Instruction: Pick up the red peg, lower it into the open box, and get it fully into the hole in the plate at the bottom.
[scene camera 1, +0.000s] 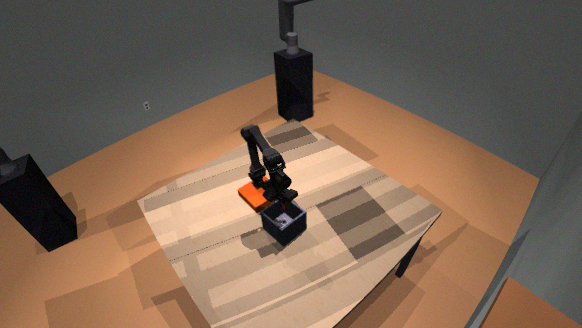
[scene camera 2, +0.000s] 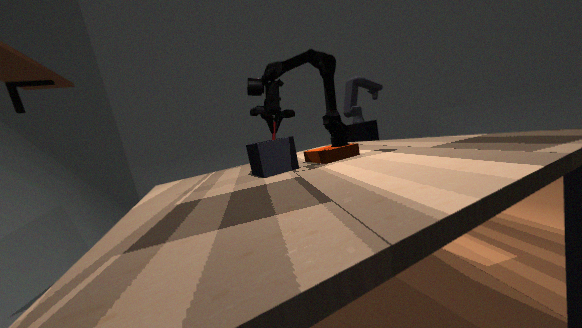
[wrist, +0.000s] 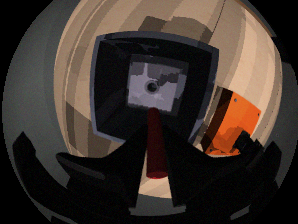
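You'd find my gripper at (scene camera 2: 273, 133), and I see my gripper (wrist: 154, 128) in the wrist view too. There's a dark box (scene camera 2: 268, 158), and it's the same dark box (scene camera 1: 298, 225) in scene camera 1 and the dark box (wrist: 112, 117) in the wrist view. I can also see a grey plate (wrist: 141, 93), but scene camera 2 does not show the grey plate, hidden by the dark box.
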